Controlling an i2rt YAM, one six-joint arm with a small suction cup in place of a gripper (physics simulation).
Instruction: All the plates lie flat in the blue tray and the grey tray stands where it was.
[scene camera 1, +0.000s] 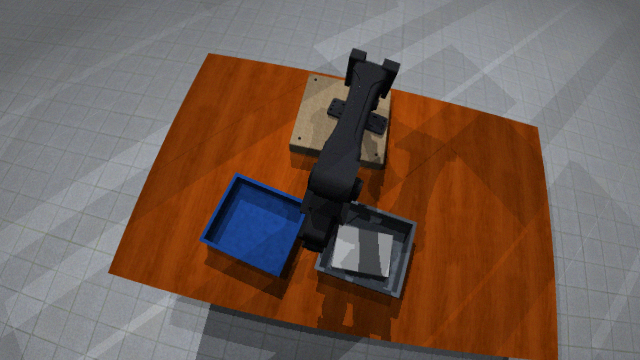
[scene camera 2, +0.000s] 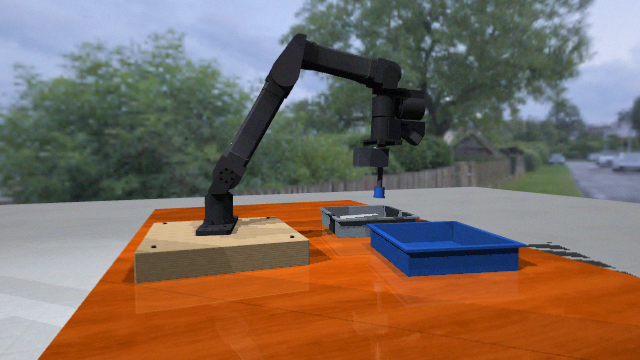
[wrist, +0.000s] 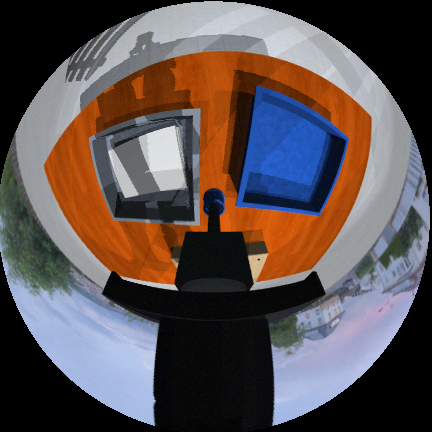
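Pixels of known places: hand, tool point: (scene camera 2: 379, 197) (wrist: 213, 197); arm's base, link origin: (scene camera 2: 219, 226).
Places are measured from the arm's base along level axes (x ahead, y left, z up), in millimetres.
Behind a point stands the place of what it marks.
A white rectangular plate (scene camera 1: 370, 250) {y 188, x 399, z -22 mm} (scene camera 2: 357, 216) {y 220, x 382, z -23 mm} (wrist: 165, 150) {y 117, x 437, z -23 mm} lies in the grey tray (scene camera 1: 407, 260) {y 294, x 391, z 0 mm} (scene camera 2: 352, 229) {y 55, x 328, z -29 mm} (wrist: 197, 165) {y 53, x 416, z 0 mm}, with a shadow band across it. Thin layered edges along its side in the wrist view look like more plates beneath; their number cannot be told. The blue tray (scene camera 1: 250, 230) {y -158, x 480, z -47 mm} (scene camera 2: 465, 262) {y -260, x 460, z -30 mm} (wrist: 285, 145) {y -117, x 479, z -47 mm} stands beside the grey tray, and no plate shows in it. My gripper, a small blue suction cup (scene camera 2: 379, 192) (wrist: 214, 200), hangs above the trays' height with nothing on it. The arm hides it in scene camera 1, along with one corner of the grey tray.
The arm stands on a pale wooden block (scene camera 1: 312, 115) {y -139, x 61, z 1 mm} (scene camera 2: 220, 265) {y -196, x 27, z -34 mm} at the back of the orange wooden table (scene camera 1: 475, 250) {y 517, x 265, z -51 mm} (scene camera 2: 200, 325) {y -396, x 28, z -50 mm}. Raised walls surround both trays, with a narrow gap between them. The table's front edge lies a little beyond the trays.
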